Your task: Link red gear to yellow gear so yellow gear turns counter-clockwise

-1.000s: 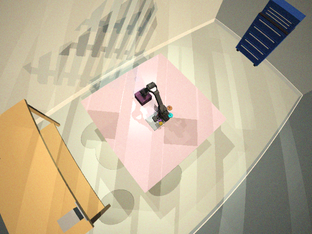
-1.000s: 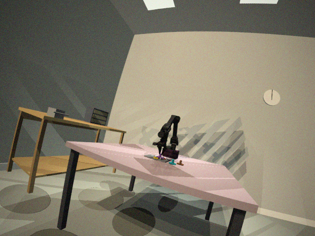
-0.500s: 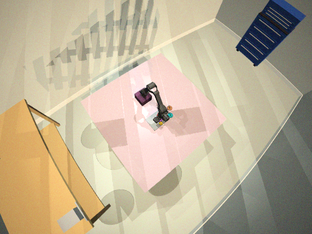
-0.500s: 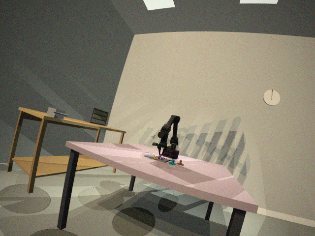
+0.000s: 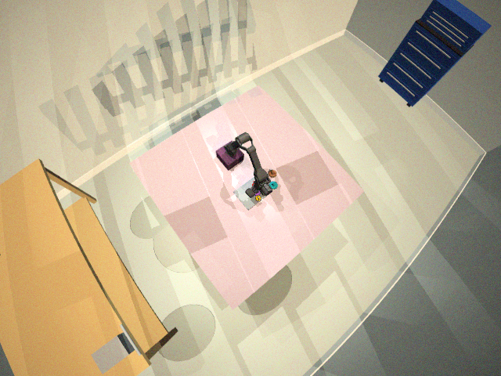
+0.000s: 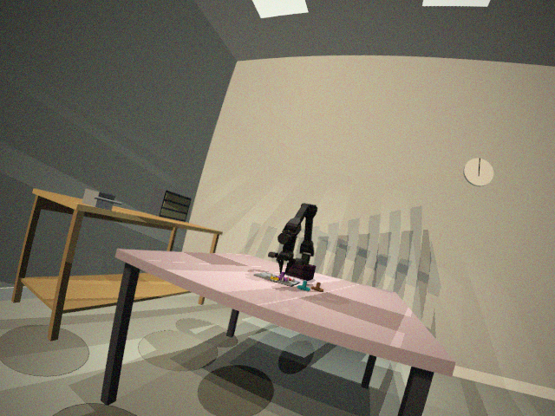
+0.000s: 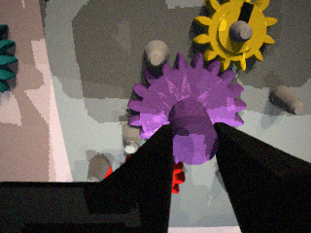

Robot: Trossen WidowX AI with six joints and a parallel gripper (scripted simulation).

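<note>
Now: gripper tip 10 mm above the purple gear. Round my gripper tip: red gear: 40 mm behind, 30 mm to the left, 20 mm below; yellow gear: 40 mm ahead, 30 mm to the right, 20 mm below; teal gear: 120 mm to the left, 60 mm ahead, 20 mm below.
</note>
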